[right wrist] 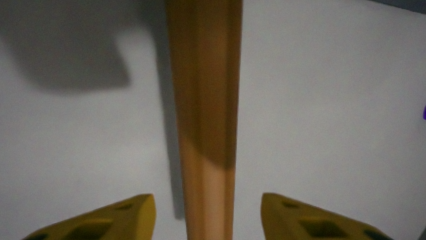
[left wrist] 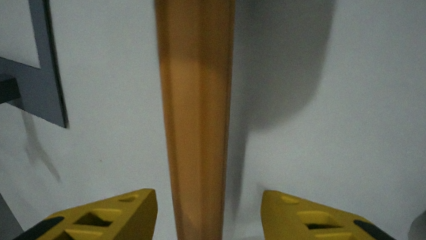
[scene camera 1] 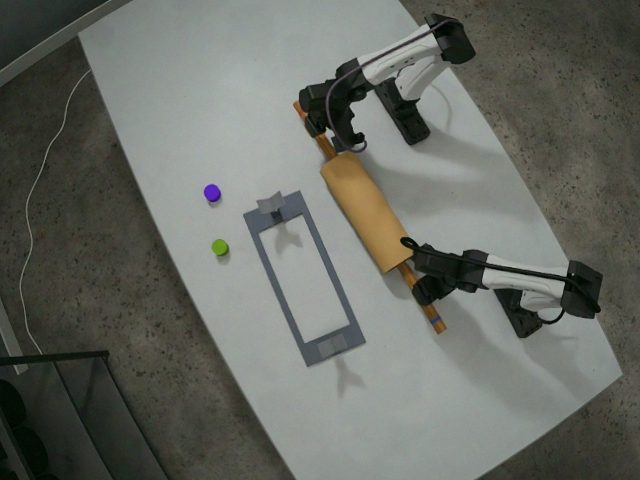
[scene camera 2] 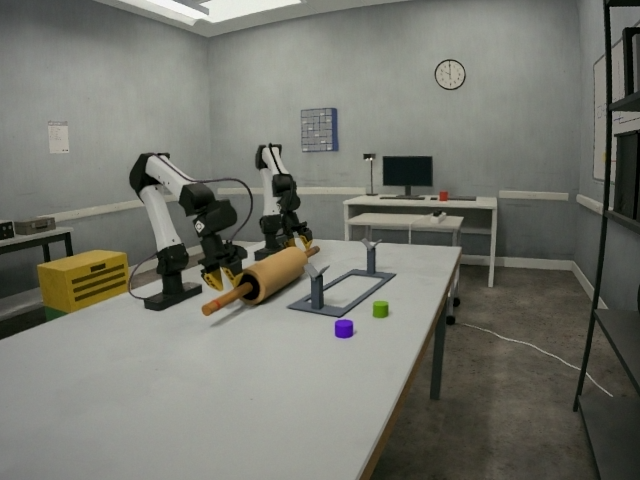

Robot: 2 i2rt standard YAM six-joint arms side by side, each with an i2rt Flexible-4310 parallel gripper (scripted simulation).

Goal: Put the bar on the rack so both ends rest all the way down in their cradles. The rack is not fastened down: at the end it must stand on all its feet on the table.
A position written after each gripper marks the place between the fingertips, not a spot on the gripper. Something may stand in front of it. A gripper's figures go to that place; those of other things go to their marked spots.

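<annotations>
So the left gripper [scene camera 1: 425, 291] is sitting 1.35 m from the lens. There's a bar [scene camera 1: 370, 214] that's 1.32 m from the lens, and then a grey rack [scene camera 1: 276, 209], which is 1.33 m from the lens.
</annotations>
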